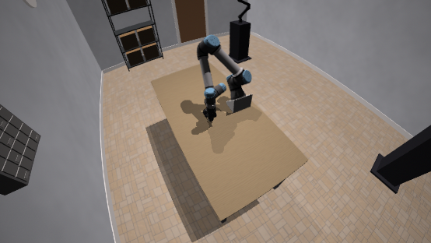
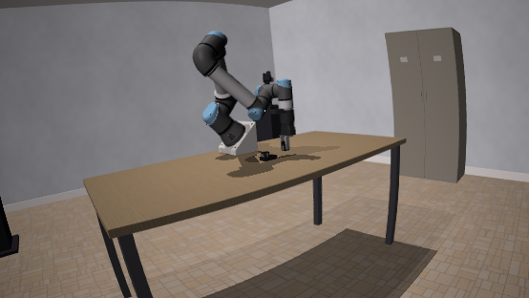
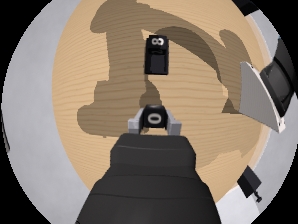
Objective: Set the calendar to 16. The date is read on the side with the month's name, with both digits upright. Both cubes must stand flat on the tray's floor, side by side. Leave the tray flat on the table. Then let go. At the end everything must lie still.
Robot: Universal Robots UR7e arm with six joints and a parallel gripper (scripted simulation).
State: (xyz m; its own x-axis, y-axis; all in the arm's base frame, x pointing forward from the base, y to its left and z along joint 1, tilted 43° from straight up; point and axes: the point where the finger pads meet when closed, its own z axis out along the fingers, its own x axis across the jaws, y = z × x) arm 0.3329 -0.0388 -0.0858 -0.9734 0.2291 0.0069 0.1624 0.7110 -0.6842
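The dark calendar tray lies 2 cm behind my hand, 11 cm to the right of it and 4 cm below it. Also, from my hand: black date cube: 1 cm below.
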